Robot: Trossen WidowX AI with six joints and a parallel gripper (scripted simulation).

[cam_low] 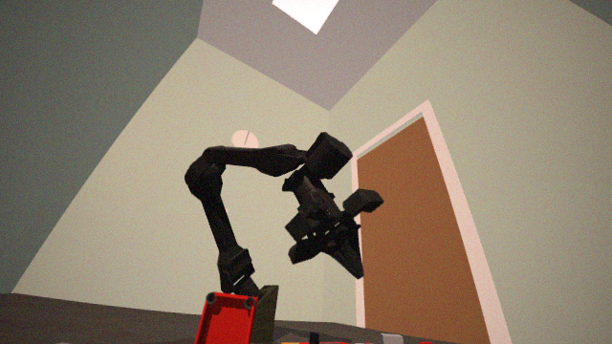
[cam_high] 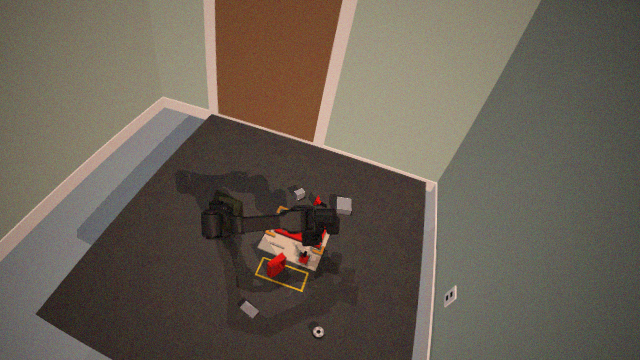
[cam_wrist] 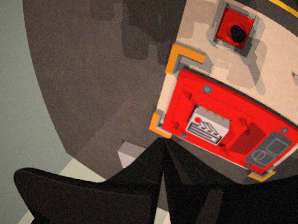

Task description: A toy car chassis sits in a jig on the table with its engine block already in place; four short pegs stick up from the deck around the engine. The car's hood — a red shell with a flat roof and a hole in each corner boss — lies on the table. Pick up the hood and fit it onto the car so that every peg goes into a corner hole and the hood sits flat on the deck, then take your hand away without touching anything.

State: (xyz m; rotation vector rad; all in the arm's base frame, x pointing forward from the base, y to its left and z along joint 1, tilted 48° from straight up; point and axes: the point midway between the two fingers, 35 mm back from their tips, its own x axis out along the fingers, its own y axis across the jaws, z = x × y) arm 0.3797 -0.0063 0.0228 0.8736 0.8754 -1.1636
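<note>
The red hood is 120 mm behind my gripper tip, 140 mm to the right of it and 90 mm below it. From my gripper tip the other things lie so: small wheel 90 mm ahead, 340 mm to the right, 130 mm below; then cream jig plate 70 mm behind, 40 mm to the left, 120 mm below.
</note>
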